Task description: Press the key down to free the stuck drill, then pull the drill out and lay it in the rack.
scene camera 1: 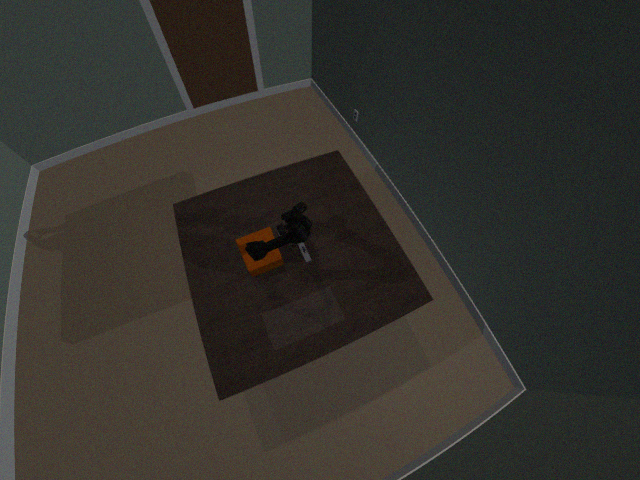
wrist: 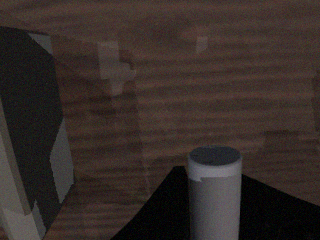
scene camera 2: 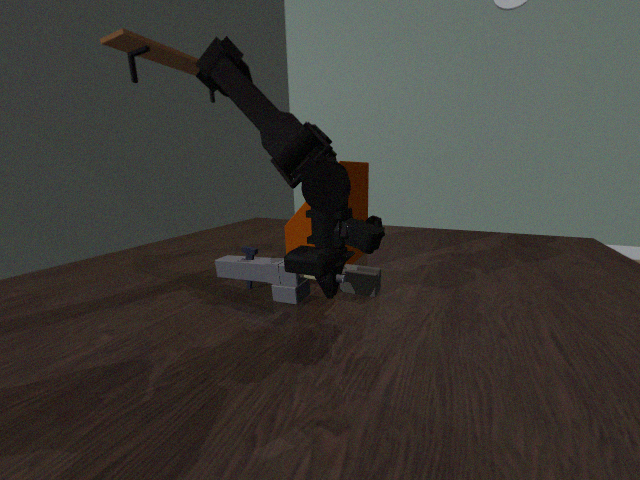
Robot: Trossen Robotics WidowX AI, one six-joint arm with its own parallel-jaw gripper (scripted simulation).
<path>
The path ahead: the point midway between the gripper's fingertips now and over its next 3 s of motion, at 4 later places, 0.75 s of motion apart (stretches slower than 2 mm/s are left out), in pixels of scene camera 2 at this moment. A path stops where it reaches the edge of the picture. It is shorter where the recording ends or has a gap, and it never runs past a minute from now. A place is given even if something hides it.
The gripper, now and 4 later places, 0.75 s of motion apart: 331, 296; 331, 294; 334, 294; 351, 296; 369, 298
</path>
